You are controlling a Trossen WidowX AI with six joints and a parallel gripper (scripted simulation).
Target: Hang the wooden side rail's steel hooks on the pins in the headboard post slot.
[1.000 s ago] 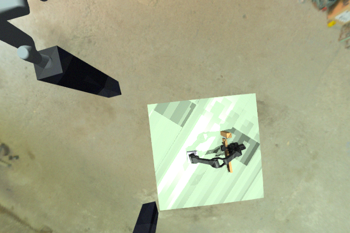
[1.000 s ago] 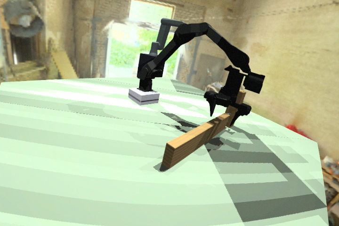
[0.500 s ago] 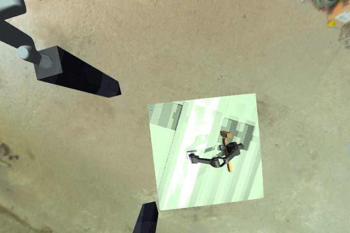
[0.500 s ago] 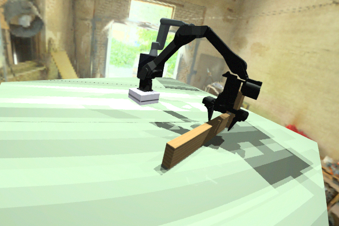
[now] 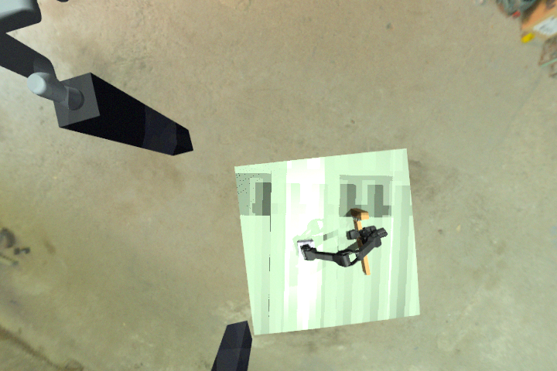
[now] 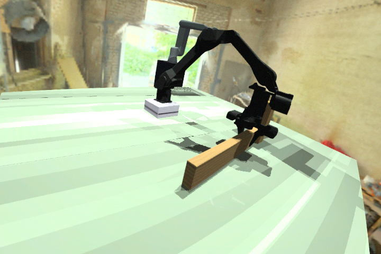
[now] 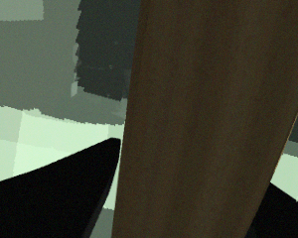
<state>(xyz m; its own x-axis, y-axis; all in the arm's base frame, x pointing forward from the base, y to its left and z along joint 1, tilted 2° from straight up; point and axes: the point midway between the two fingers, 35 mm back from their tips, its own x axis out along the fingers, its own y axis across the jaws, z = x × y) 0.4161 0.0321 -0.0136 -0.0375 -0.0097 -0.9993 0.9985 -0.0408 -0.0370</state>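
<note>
Now: gripper tip 13 cm to the right of the headboard post, 6 cm below it and 1 cm short of it.
</note>
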